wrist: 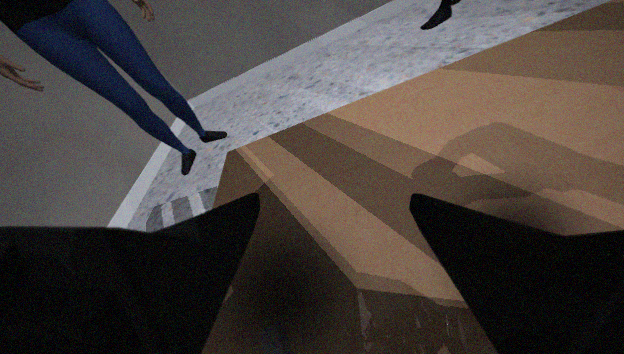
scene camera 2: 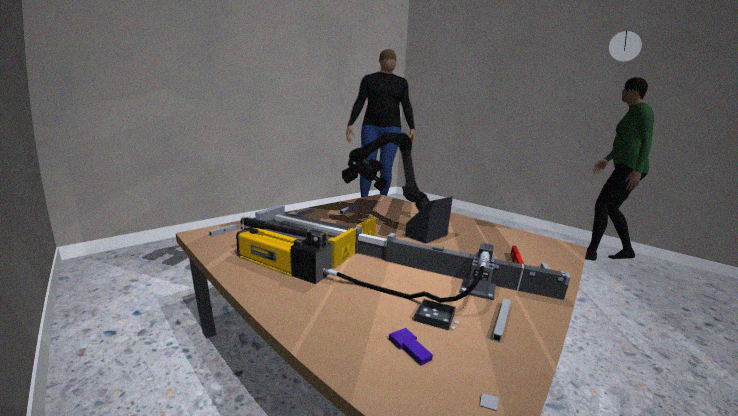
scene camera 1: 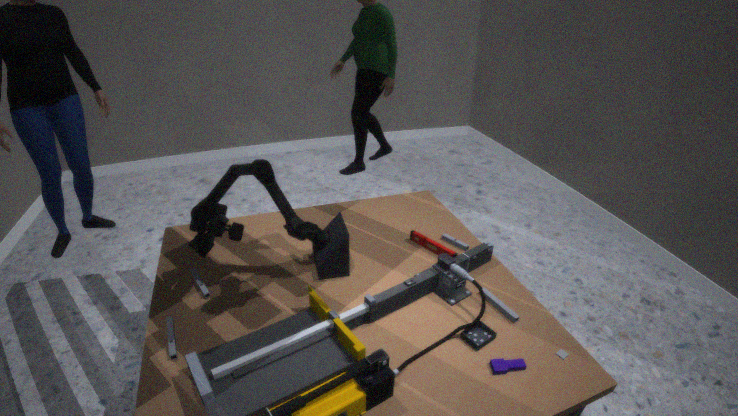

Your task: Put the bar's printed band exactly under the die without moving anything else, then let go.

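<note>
A long pale bar lies over the dark bed and passes a yellow plate towards a dark rail. A press-like head with a hose stands at the rail. I cannot make out the die there. A thin white line crosses the rail beyond the head; I cannot tell whether it is the printed band. My gripper is open and empty, above the table's far left part in scene camera 1, away from the bar and head.
Short grey bars lie around the table. A red piece, a dark tray, a purple piece and a yellow unit are there. Two people stand beyond.
</note>
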